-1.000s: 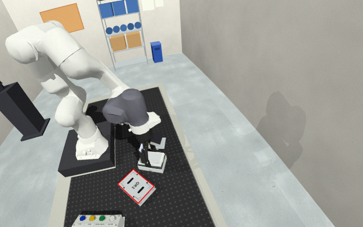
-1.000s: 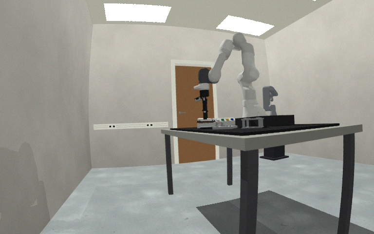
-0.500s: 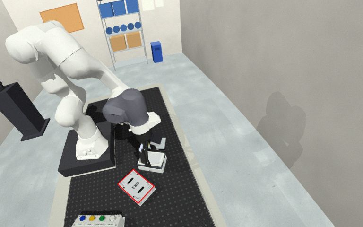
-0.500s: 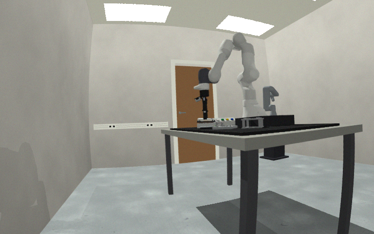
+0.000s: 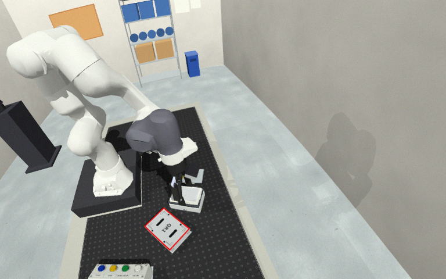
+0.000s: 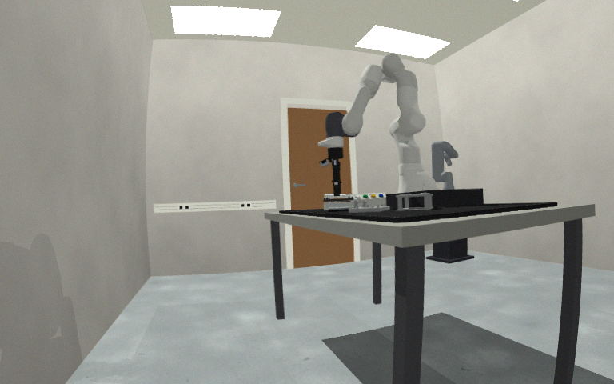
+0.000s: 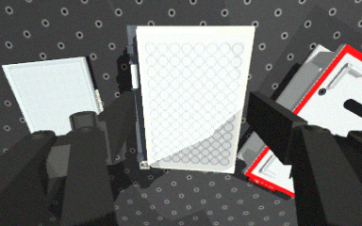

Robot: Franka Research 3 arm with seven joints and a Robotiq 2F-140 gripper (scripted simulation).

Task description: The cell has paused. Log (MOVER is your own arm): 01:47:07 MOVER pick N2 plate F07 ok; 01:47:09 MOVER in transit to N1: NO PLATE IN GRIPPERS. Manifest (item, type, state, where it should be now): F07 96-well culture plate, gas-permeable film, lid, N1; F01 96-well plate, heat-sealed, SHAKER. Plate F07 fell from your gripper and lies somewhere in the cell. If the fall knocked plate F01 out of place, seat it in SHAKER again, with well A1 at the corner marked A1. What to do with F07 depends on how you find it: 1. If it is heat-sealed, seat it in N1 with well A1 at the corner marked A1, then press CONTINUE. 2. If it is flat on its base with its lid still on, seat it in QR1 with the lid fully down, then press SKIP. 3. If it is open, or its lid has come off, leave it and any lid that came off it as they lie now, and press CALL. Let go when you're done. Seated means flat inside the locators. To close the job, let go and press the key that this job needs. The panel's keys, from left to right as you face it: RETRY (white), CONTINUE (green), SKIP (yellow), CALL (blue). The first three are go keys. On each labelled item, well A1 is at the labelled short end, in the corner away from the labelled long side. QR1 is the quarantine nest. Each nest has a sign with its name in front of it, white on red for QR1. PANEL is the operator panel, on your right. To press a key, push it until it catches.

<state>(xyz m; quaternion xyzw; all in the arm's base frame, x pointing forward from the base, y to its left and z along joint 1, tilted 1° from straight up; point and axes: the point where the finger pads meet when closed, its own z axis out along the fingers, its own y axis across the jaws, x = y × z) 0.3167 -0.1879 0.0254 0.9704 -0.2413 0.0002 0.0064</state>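
The white 96-well plate lies 2 cm below my hand. Also, from my hand: pale flat rectangular piece (4 cm ahead, 15 cm to the left, 8 cm below); then white retry key (24 cm behind, 26 cm to the right, 3 cm below); then green continue key (29 cm behind, 25 cm to the right, 3 cm below).
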